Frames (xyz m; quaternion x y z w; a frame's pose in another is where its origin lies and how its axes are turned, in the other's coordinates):
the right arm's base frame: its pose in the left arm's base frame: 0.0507 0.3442 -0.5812 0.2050 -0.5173 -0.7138 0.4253
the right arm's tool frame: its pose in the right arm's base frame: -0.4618 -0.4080 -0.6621 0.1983 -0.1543 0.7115 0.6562
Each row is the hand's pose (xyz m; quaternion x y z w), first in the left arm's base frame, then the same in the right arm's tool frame.
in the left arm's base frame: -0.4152 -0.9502 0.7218 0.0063 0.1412 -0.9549 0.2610
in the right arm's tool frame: 1.6041 -2.0723 0.0872 -0.6028 0.5231 -0.5794 0.1651
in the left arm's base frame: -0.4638 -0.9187 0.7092 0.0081 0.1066 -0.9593 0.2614
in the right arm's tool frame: 1.5980 -2.0665 0.1459 -0.6012 0.5016 -0.5925 0.1893
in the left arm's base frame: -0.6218 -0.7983 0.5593 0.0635 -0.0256 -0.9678 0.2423
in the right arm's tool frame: 1.4767 -2.0090 0.3554 -0.5626 0.4077 -0.6726 0.2545
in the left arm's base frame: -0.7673 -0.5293 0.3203 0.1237 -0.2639 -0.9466 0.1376
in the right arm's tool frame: 1.3036 -1.8005 0.6333 -0.5124 0.1766 -0.7720 0.3322
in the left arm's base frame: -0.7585 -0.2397 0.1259 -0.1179 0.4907 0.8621 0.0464
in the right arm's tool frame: 1.1822 -1.5091 0.7819 -0.4839 -0.1244 -0.7879 0.3601
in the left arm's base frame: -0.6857 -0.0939 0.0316 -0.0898 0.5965 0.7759 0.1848
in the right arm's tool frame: 1.1261 -1.3300 0.7967 -0.4688 -0.3158 -0.7515 0.3402
